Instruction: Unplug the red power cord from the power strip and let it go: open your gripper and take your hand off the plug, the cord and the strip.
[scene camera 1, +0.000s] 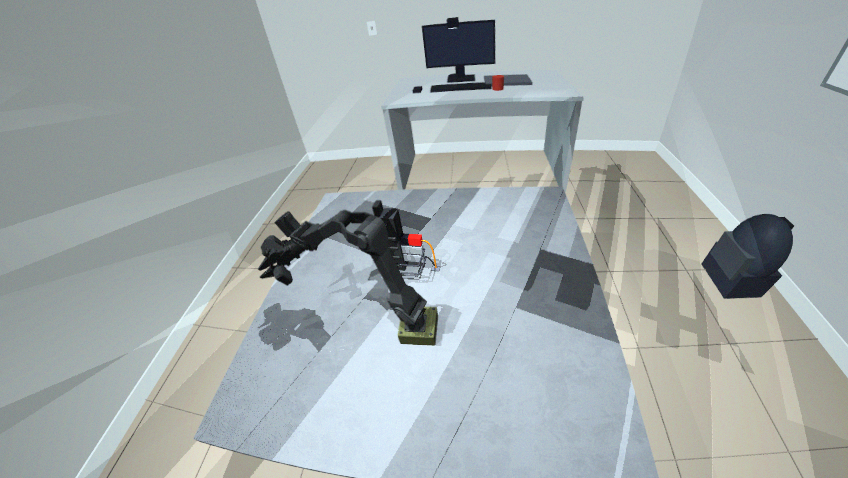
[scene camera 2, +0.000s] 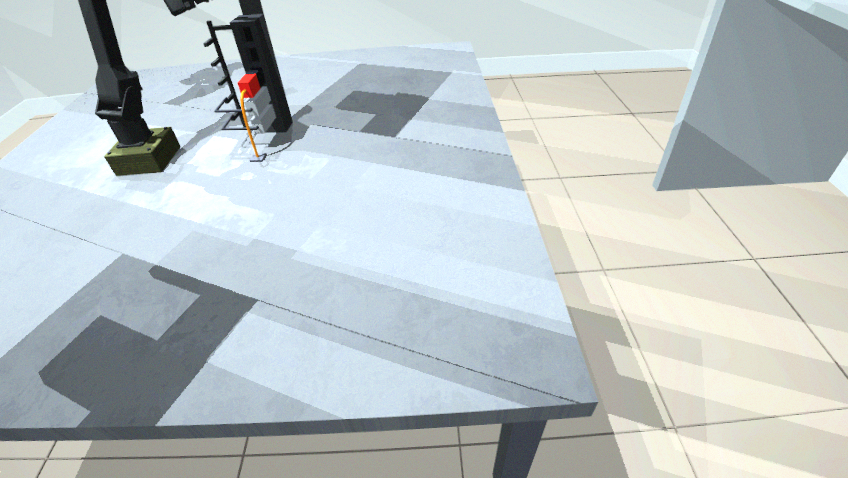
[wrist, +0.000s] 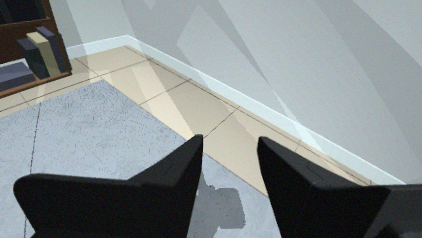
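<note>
Gripper (scene camera 1: 259, 273) in sight. Wrist view: gripper (wrist: 230, 142) too.
</note>
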